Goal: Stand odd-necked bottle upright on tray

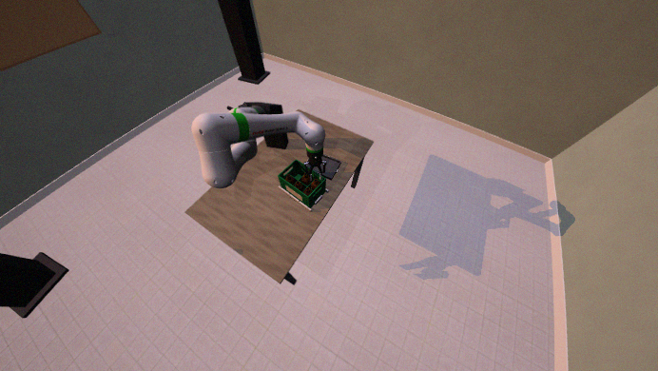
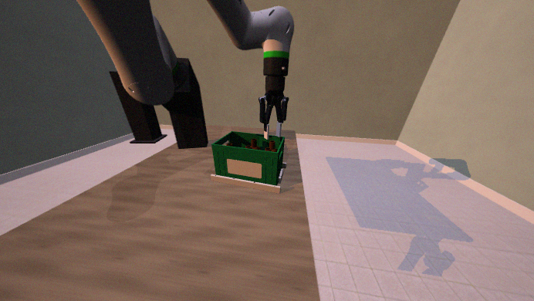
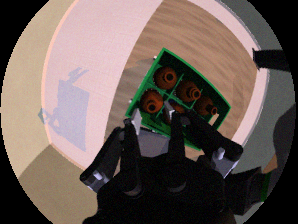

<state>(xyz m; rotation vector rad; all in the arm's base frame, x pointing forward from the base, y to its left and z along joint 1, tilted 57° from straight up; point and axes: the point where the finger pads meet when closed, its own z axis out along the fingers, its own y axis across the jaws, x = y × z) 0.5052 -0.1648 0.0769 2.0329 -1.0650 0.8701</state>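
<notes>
Now: hand 100 mm past the green crate, 20 mm to the left of it and 130 mm above it. The rest, counted from my hand: brown bottle 110 mm behind, 60 mm to the right, 130 mm below; dark tray 40 mm behind, 250 mm to the left, 200 mm below.
</notes>
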